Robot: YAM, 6 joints.
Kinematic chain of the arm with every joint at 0, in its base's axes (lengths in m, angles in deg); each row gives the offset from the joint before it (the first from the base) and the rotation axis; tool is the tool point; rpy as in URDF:
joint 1: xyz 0 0 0.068 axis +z
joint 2: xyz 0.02 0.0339 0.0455 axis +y
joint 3: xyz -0.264 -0.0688 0 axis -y
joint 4: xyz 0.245 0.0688 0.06 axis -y
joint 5: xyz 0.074 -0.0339 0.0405 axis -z
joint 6: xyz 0.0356 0 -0.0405 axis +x
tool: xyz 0 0 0 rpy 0 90 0
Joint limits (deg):
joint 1: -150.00..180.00
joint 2: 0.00..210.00
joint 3: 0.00..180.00
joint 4: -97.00..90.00
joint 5: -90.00..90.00
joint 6: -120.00..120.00
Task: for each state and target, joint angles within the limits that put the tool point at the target. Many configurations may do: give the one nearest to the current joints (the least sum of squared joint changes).
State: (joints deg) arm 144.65 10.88 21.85 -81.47 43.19 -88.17
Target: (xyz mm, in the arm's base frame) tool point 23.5 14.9 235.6
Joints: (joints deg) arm 143.62 3.41 36.43 -84.91 46.76 -88.17
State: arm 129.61 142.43 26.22 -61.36 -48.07 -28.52
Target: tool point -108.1 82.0 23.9
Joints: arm 131.22 133.82 35.20 -64.05 -50.00 -28.52
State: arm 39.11 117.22 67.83 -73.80 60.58 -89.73
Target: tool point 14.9 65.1 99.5
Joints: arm 92.82 115.78 19.79 -83.03 30.53 -89.73
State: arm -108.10 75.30 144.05 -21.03 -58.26 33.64
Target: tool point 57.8 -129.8 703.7
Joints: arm -77.24 92.08 155.23 -6.32 -51.07 33.64
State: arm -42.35 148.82 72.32 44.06 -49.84 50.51
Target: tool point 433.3 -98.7 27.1
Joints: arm -16.47 140.13 68.78 44.85 -52.38 50.51
